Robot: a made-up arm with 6 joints.
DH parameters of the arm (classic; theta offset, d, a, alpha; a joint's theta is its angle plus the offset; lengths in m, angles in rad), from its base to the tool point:
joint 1: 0 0.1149 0 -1.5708
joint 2: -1.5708 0 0.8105 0
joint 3: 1.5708 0.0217 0 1.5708
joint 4: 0 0.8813 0 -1.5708
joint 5: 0 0 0 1.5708
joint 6: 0 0.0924 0 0
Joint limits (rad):
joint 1: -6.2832..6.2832
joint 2: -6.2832..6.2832
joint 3: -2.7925..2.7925
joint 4: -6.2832..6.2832
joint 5: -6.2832..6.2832
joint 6: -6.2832..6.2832
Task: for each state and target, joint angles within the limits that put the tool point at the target. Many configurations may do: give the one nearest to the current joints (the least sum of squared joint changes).
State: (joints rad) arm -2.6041 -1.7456 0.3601 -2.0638 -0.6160 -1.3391
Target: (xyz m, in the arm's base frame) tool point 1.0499 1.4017 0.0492
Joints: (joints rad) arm -2.1763 -1.7668 0.2677 -2.0655 -0.5667 -1.3391
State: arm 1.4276 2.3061 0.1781 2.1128 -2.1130 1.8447
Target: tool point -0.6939 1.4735 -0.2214
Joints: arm 2.0434 1.7838 -0.0711 2.1141 -1.9094 1.8447
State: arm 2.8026 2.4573 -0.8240 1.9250 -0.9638 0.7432
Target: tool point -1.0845 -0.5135 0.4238
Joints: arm 3.6257 2.1744 -1.5942 1.8815 -0.9572 0.7432
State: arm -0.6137 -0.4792 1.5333 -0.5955 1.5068 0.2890
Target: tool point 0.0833 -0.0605 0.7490
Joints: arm -0.4653 -1.1198 2.2692 -0.4302 1.6585 0.2890
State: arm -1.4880 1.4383 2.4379 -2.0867 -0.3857 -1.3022
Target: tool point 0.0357 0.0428 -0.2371
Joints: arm -1.4206 1.3925 2.7713 -2.1182 -0.2564 -1.3022
